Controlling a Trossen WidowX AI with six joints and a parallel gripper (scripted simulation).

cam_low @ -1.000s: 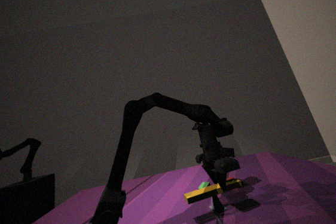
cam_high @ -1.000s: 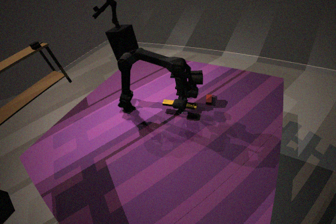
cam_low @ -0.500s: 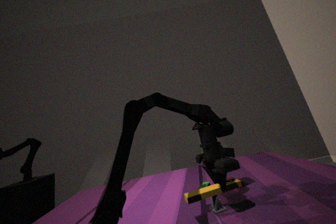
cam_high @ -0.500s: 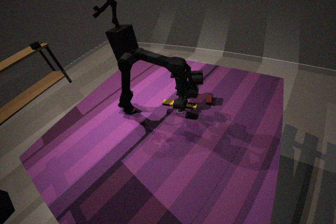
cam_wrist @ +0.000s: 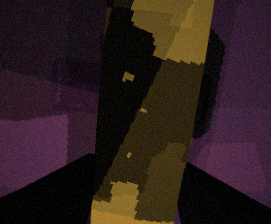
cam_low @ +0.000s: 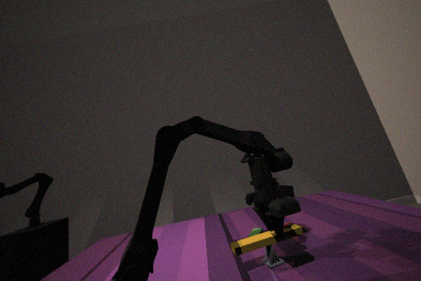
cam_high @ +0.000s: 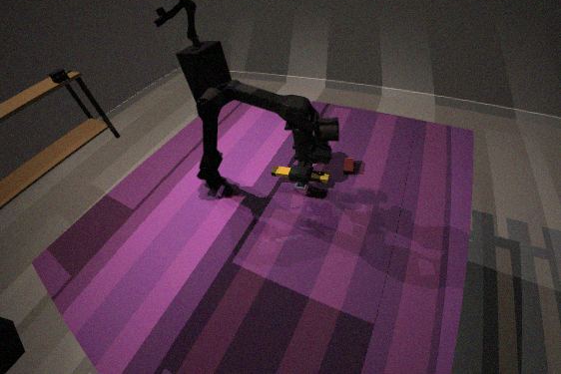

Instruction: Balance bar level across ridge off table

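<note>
Right now the yellow bar is 30 mm behind my gripper tip and 10 mm to the right of it. Round my gripper tip: red block: 130 mm to the left, 100 mm ahead, 40 mm below; green block: 140 mm to the left, 40 mm below, 30 mm behind.
</note>
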